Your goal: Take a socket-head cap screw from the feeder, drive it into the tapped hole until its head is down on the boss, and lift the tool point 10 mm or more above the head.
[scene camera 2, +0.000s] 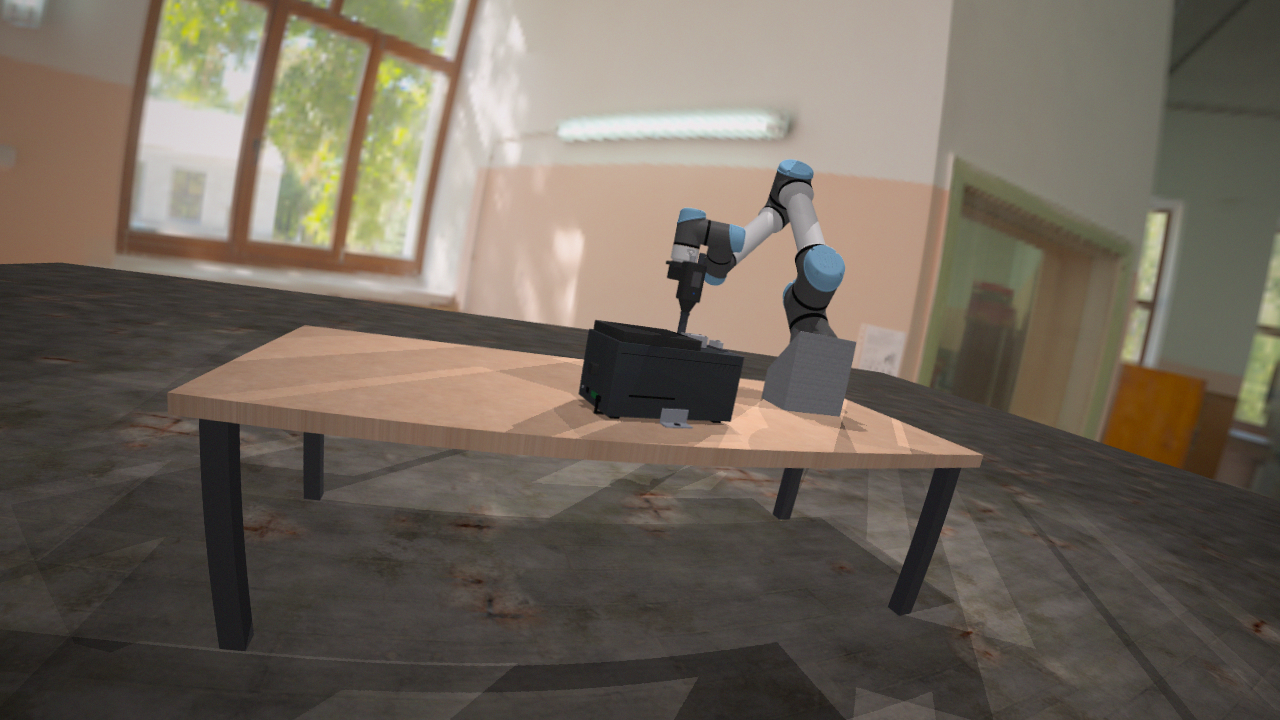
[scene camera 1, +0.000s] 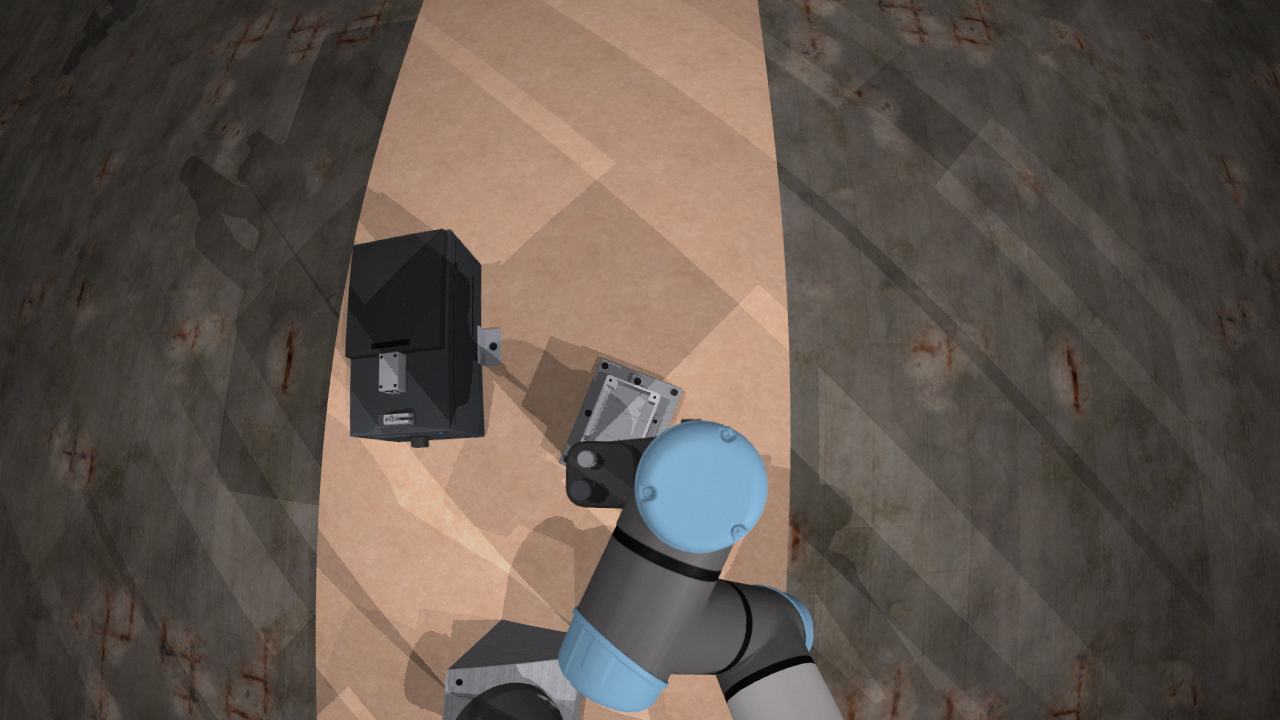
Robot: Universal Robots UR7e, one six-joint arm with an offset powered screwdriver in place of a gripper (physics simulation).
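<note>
The screw feeder (scene camera 1: 398, 295) (scene camera 2: 662, 380) is a black box on the left of the table in scene camera 1. The grey metal part (scene camera 1: 621, 371) with a raised rectangular frame and several dark holes lies right of it, turned at an angle. My screwdriver (scene camera 2: 683, 327) points straight down behind the feeder in scene camera 2, its lowest end hidden by the feeder. In scene camera 1 its black housing (scene camera 1: 608, 474) covers the near-left end of the part, and the tip is hidden. The driven hole, the boss and any screw at the tip cannot be made out.
The wooden table (scene camera 1: 572, 107) (scene camera 2: 358, 376) carries everything. The robot's grey pedestal (scene camera 1: 514, 671) (scene camera 2: 814, 376) stands at the lower edge in scene camera 1. A small metal bracket (scene camera 1: 488, 345) (scene camera 2: 673, 417) sits at the feeder's side. The blue-capped wrist (scene camera 1: 701, 486) hides the part's right end.
</note>
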